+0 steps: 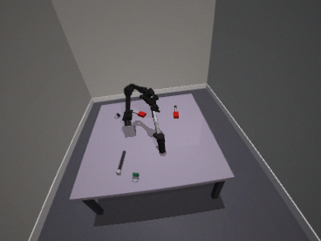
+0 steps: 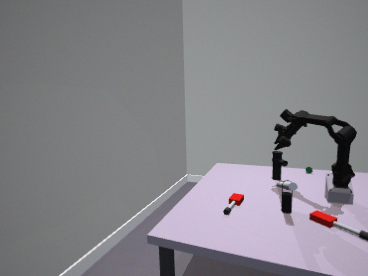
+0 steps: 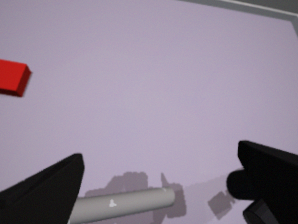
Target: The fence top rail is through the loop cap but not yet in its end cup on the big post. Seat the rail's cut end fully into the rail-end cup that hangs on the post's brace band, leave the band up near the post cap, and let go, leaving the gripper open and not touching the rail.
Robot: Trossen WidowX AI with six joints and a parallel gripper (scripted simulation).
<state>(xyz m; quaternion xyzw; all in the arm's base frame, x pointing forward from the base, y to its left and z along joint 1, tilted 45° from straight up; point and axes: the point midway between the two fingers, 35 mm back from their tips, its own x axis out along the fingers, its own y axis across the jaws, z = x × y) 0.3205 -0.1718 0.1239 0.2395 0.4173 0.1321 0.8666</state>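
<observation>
Now: the dark rail-end cup 190 mm to the right of my gripper tip, 140 mm below it and 50 mm behind it. Also, from my gripper tip: short dark post (270 mm to the left, 180 mm below, 60 mm behind); then green-ringed part (510 mm to the right, 270 mm below, 270 mm behind).
</observation>
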